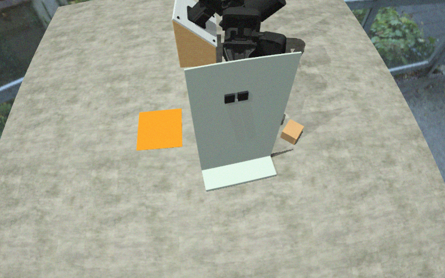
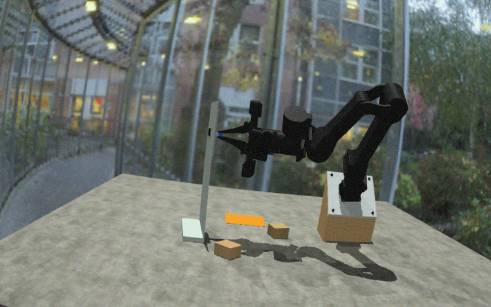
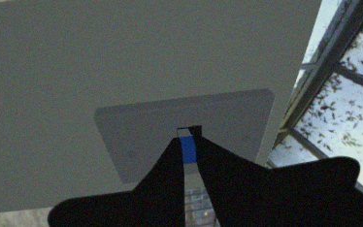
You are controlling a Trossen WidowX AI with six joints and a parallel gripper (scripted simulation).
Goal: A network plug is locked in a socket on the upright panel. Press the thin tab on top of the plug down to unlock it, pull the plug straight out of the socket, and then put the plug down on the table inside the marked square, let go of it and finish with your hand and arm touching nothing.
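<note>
My gripper tip is 1 cm short of the network plug. Also, from my gripper tip: grey-white panel: 10 cm below, 3 cm ahead; orange marked square: 26 cm below, 18 cm to the right, 11 cm behind; thin pale tab: 1 cm ahead.
</note>
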